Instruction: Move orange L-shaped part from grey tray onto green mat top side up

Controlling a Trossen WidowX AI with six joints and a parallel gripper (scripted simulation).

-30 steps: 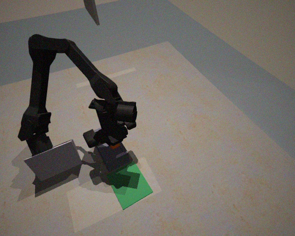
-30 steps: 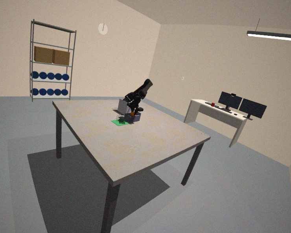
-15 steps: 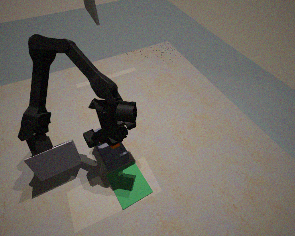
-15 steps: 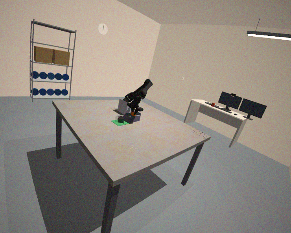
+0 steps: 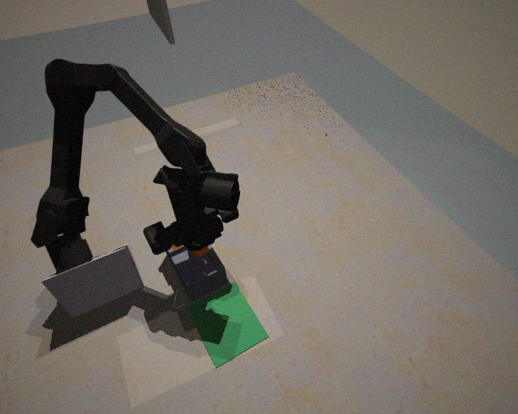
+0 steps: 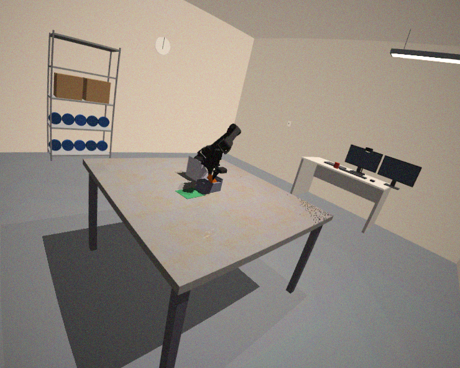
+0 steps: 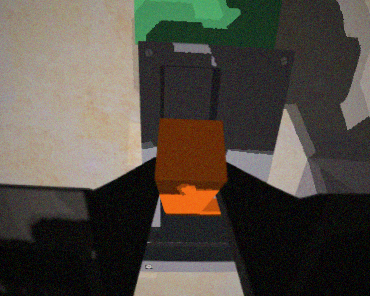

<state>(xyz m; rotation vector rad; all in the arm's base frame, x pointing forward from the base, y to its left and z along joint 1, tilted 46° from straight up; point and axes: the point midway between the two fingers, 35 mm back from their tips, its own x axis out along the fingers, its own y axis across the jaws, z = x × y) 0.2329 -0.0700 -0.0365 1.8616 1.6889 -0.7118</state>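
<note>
The green mat lies 140 mm to the right of my gripper tip, 100 mm below it and 20 mm behind it. Round my gripper tip: orange L-shaped part: 30 mm to the left, 30 mm below, 10 mm behind.
</note>
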